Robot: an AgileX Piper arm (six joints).
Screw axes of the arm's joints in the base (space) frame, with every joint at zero. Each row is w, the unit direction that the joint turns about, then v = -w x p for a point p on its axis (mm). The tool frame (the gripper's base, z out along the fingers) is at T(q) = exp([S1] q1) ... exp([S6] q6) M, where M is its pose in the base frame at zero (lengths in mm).
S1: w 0 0 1 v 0.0 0.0 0.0
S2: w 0 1 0 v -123.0 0.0 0.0
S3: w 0 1 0 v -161.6 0.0 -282.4
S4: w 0.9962 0 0.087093 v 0.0 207.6 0.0
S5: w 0 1 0 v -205.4 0.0 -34.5
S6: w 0.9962 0 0.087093 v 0.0 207.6 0.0
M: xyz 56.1 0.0 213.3 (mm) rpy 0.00 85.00 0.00 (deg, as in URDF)
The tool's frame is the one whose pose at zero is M.
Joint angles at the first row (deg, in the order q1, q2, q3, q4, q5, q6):
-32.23, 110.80, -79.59, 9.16, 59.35, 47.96
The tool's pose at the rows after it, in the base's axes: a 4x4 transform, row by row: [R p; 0 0 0 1], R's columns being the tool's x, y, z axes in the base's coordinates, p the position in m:
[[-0.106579, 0.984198, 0.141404, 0.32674], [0.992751, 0.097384, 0.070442, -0.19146], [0.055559, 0.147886, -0.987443, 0.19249], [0, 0, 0, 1]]
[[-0.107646, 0.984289, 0.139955, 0.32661], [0.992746, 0.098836, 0.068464, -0.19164], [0.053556, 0.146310, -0.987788, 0.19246], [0, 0, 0, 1]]
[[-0.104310, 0.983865, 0.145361, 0.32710], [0.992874, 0.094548, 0.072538, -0.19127], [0.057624, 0.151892, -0.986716, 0.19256], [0, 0, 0, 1]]
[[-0.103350, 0.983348, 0.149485, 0.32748], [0.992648, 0.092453, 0.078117, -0.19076], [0.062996, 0.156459, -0.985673, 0.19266], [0, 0, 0, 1]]
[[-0.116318, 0.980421, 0.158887, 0.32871], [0.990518, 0.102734, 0.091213, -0.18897], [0.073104, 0.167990, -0.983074, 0.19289], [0, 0, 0, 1]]
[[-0.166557, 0.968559, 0.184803, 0.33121], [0.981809, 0.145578, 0.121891, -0.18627], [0.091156, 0.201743, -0.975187, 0.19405], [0, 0, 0, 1]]
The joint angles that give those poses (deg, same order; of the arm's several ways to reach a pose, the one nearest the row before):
-32.23, 110.80, -79.58, 9.03, 59.35, 47.57
-32.23, 110.80, -79.59, 8.87, 59.35, 47.58
-32.23, 110.80, -79.59, 9.30, 59.24, 47.58
-32.23, 110.80, -79.59, 9.77, 59.24, 47.44
-32.12, 110.80, -79.59, 10.85, 59.24, 46.35
-32.12, 110.80, -79.69, 13.56, 59.24, 42.30

